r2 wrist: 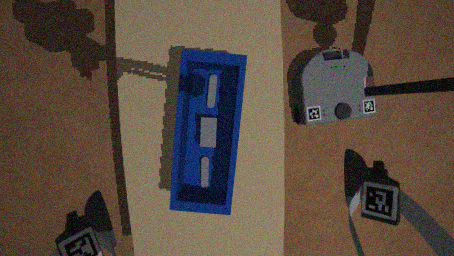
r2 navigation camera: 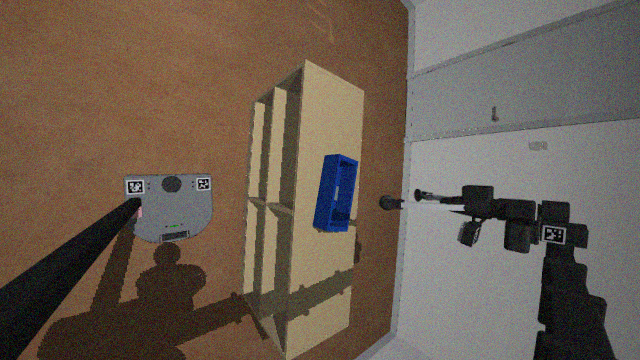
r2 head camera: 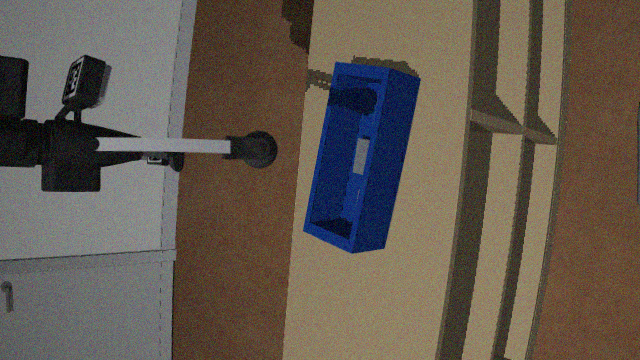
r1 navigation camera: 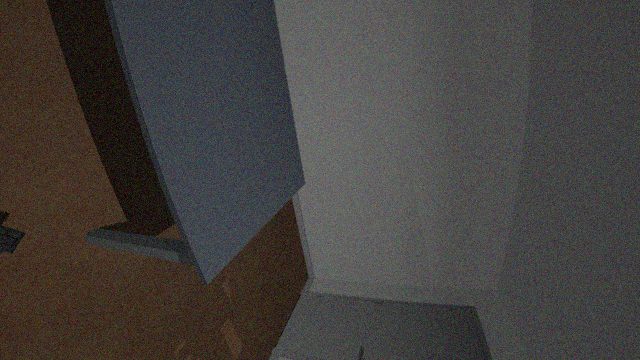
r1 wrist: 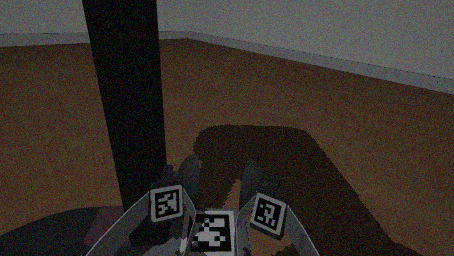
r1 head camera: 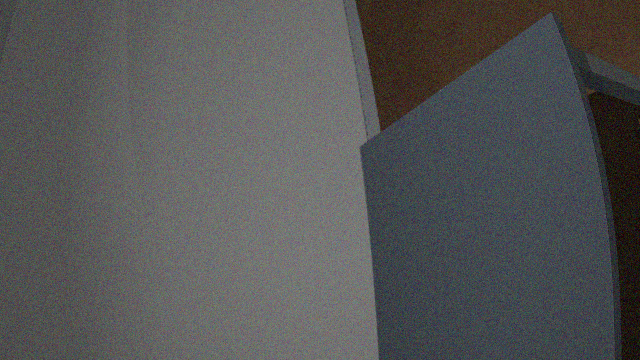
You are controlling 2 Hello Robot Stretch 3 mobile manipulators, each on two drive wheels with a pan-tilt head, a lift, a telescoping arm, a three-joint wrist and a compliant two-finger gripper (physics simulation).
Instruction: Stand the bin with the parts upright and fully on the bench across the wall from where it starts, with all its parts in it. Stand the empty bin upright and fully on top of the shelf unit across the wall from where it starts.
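A blue bin stands upright on the tan shelf unit's top. A pale block lies in it between two pale oblong pieces. The r2 gripper is open, its fingers wide apart; it hangs at the wall side, and the bin shows beyond them in the wrist view. The r1 gripper is open partway, with floor showing between its fingertips. The blue-grey bench stands near a wall. The second bin does not show.
The r2 base stands on the floor before the shelf unit's open side. A wall runs behind the shelf unit, with a grey door. A black mast rises beside the r1 gripper. A white wall borders the bench.
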